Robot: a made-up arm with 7 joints.
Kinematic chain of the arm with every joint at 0, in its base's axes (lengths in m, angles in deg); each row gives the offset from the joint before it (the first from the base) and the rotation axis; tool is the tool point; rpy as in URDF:
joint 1: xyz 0 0 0.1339 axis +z
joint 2: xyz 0 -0.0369 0.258 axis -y
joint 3: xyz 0 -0.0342 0.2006 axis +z
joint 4: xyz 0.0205 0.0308 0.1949 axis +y
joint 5: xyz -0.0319 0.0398 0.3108 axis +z
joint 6: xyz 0 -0.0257 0.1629 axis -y
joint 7: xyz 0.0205 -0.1 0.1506 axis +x
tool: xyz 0 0 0 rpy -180 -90 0
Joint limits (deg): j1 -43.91..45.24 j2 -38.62..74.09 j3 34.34..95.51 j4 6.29..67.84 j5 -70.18..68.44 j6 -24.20..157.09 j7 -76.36..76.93
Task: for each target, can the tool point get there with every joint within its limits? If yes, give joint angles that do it. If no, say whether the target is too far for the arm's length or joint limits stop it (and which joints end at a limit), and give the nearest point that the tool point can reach.
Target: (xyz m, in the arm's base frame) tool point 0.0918 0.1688 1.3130
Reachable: yes | joints -16.69 12.04 49.57 51.82 -19.32 61.38 -3.77
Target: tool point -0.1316 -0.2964 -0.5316
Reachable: no: joint limits stop it (at a limit: joint 1, joint 2, joint 4, joint 5) | nearest point -0.5007 -0.6171 0.4371 | short by 1.085 m
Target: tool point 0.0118 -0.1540 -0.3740
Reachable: no: joint limits stop it (at a limit: joint 1, joint 2, joint 3, joint 4, joint 5, joint 6) | nearest point 0.4587 -0.3134 0.5590 | short by 1.047 m
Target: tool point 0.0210 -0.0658 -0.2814
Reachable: no: joint limits stop it (at a limit: joint 1, joint 2, joint 3, joint 4, joint 5, joint 6) | nearest point 0.4587 -0.3134 0.5590 | short by 0.979 m
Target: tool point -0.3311 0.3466 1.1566
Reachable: yes | joints 7.60 27.10 84.49 59.22 -1.54 45.25 -60.03
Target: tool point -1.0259 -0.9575 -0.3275
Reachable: no: too far | nearest point -0.6901 -0.6441 0.4432 | short by 0.897 m
